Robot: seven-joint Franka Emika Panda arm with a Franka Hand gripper.
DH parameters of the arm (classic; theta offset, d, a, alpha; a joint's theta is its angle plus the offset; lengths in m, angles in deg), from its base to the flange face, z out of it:
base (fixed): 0 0 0 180
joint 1: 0 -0.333 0 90
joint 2: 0 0 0 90
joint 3: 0 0.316 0.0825 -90
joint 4: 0 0 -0.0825 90
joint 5: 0 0.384 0 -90
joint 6: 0 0 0.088 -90
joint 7: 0 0.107 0 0
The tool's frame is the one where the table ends.
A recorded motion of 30 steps. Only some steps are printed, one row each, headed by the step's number.
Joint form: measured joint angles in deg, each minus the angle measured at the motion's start. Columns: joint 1, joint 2, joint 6, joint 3, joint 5, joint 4, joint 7.
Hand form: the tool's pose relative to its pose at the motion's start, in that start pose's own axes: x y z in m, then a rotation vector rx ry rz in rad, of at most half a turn. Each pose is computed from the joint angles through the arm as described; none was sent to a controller.
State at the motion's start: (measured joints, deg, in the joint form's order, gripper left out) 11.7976 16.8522 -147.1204 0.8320 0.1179 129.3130 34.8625
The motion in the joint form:
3: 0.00 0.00 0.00 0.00 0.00 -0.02 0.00
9: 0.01 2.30 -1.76 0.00 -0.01 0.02 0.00
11: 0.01 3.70 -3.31 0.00 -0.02 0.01 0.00
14: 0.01 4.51 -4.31 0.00 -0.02 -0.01 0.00
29: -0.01 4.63 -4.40 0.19 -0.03 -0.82 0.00
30: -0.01 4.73 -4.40 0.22 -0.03 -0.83 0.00
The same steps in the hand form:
3: 0.0001 -0.0001 -0.0001 0.0002 0.0003 0.0000
9: -0.0012 0.0010 0.0191 -0.0053 -0.0082 0.0003
11: -0.0014 0.0012 0.0299 -0.0035 -0.0061 0.0003
14: -0.0014 0.0012 0.0359 -0.0013 -0.0032 0.0003
29: 0.0020 -0.0036 0.0320 0.0075 0.0073 -0.0032
30: 0.0017 -0.0038 0.0329 0.0068 0.0059 -0.0037

